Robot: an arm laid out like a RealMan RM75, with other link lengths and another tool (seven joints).
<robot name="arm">
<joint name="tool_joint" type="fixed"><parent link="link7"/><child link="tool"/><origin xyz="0.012 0.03 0.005" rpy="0 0.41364 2.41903"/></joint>
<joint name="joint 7" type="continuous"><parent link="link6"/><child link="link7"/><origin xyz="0 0 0.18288" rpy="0 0 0"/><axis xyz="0 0 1"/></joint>
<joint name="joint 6" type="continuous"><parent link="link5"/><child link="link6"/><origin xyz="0 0 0" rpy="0 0 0"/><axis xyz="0 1 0"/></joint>
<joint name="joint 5" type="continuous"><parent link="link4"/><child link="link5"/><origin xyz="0 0 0.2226" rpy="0 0 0"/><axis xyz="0 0 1"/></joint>
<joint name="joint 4" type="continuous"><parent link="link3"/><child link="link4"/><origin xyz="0 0 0" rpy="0 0 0"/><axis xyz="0 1 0"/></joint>
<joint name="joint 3" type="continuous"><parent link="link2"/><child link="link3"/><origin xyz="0 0 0.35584" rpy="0 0 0"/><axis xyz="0 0 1"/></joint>
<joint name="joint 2" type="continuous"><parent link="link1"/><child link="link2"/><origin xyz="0 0 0" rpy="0 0 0"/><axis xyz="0 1 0"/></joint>
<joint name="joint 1" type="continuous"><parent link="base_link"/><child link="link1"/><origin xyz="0 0 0.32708" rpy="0 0 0"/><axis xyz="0 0 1"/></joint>
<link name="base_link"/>
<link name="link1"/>
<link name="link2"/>
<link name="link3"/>
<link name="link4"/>
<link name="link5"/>
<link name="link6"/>
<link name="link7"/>
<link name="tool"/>
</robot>
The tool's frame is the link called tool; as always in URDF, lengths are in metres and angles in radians. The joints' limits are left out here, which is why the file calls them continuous.
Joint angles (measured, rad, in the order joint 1, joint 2, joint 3, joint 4, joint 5, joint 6, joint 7), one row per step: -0.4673 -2.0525 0.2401 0.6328 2.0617 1.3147 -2.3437; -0.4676 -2.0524 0.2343 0.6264 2.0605 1.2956 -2.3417; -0.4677 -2.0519 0.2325 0.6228 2.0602 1.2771 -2.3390; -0.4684 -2.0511 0.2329 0.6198 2.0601 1.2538 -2.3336; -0.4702 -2.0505 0.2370 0.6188 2.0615 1.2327 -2.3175; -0.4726 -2.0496 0.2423 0.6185 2.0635 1.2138 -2.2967; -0.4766 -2.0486 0.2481 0.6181 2.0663 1.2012 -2.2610; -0.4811 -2.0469 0.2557 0.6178 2.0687 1.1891 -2.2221; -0.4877 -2.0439 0.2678 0.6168 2.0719 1.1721 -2.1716; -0.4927 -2.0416 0.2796 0.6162 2.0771 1.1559 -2.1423; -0.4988 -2.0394 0.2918 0.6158 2.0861 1.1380 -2.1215; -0.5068 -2.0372 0.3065 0.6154 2.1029 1.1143 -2.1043; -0.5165 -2.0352 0.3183 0.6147 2.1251 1.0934 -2.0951; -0.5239 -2.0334 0.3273 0.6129 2.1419 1.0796 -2.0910
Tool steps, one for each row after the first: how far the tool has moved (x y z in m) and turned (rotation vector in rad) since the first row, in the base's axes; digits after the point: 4 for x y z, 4 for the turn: -0.0036 0.0013 0.0005 0.0111 0.0025 0.0168; -0.0068 0.0025 0.0010 0.0197 0.0100 0.0308; -0.0104 0.0043 0.0017 0.0293 0.0238 0.0450; -0.0126 0.0063 0.0017 0.0360 0.0491 0.0483; -0.0140 0.0083 0.0015 0.0412 0.0789 0.0460; -0.0135 0.0103 0.0005 0.0440 0.1185 0.0283; -0.0126 0.0125 -0.0005 0.0461 0.1617 0.0069; -0.0112 0.0159 -0.0017 0.0475 0.2196 -0.0221; -0.0108 0.0186 -0.0030 0.0448 0.2607 -0.0380; -0.0106 0.0218 -0.0046 0.0389 0.2984 -0.0493; -0.0110 0.0257 -0.0072 0.0273 0.3422 -0.0579; -0.0109 0.0297 -0.0101 0.0122 0.3802 -0.0643; -0.0106 0.0325 -0.0123 -0.0004 0.4053 -0.0692
